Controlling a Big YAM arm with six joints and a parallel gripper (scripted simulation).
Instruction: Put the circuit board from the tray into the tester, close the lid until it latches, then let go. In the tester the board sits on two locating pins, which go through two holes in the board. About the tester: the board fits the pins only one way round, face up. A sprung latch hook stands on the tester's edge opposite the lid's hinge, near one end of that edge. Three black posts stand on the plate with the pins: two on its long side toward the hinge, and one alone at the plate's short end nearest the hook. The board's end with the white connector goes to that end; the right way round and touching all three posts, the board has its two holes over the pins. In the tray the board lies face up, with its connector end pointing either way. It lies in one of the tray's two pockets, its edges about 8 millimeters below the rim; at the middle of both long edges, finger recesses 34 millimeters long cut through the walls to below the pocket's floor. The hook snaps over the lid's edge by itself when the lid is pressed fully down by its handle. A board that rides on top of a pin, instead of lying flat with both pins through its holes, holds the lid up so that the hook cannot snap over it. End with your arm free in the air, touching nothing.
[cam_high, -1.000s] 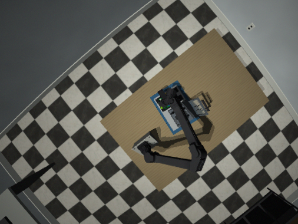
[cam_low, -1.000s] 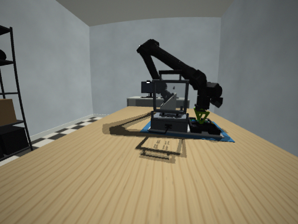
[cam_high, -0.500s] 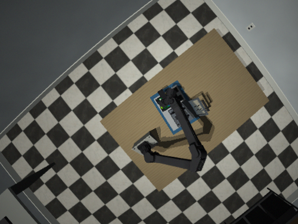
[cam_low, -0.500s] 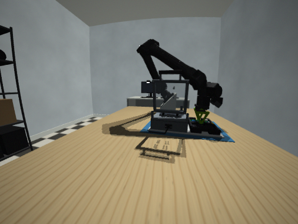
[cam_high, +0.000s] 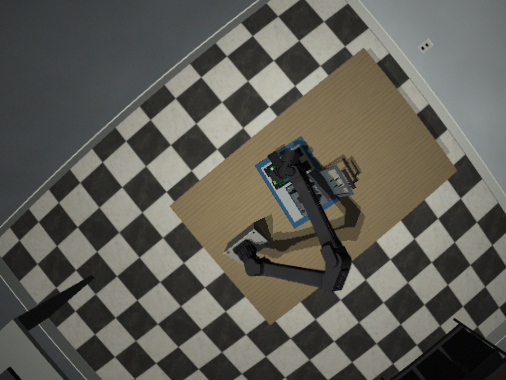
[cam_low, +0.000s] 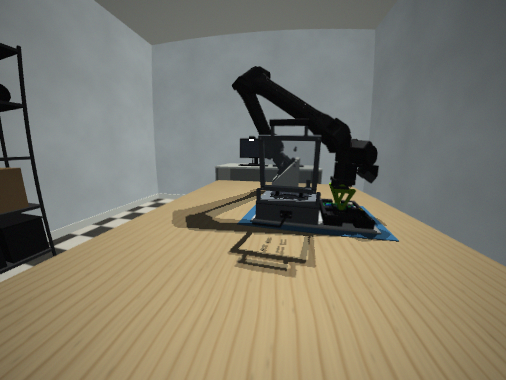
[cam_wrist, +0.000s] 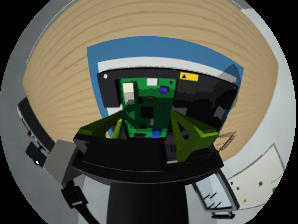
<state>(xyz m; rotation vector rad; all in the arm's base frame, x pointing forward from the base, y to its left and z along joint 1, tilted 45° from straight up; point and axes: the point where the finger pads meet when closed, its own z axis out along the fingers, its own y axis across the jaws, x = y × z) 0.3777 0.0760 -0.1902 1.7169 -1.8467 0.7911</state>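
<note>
My hand is right at the green circuit board. Round my hand: tester plate 5 cm ahead, 17 cm to the right, 5 cm above; clear lid 17 cm ahead, 19 cm to the right, 16 cm above.
</note>
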